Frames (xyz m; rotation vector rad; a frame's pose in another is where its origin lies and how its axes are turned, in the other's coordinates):
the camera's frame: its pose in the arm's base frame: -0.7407 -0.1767 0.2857 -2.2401 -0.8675 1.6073
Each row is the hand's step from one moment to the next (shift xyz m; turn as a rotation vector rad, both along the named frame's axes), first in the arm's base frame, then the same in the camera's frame.
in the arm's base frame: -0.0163 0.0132 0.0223 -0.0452 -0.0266 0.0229
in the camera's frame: -0.0129 -0.0273 0.0052 -0.0432 -0.0053 0.0371
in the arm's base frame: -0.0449 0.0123 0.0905 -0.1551 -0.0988 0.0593
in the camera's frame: -0.0723 -0.0713 0.0072 -0.1380 -0.0023 0.1353
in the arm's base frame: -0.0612 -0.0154 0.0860 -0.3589 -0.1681 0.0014
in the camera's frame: -0.0888 -0.0522 0.0276 -0.1781 0.0176 0.3536
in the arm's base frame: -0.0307 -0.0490 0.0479 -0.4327 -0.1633 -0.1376
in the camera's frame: -0.0728 0.0040 0.0178 -0.0834 0.0626 0.4711
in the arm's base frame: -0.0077 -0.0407 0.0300 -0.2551 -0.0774 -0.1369
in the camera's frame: -0.0491 0.0141 0.0018 0.0052 0.0511 0.2953
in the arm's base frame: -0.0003 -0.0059 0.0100 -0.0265 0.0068 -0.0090
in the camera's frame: -0.0113 -0.0006 -0.0025 0.0054 -0.0092 0.0268
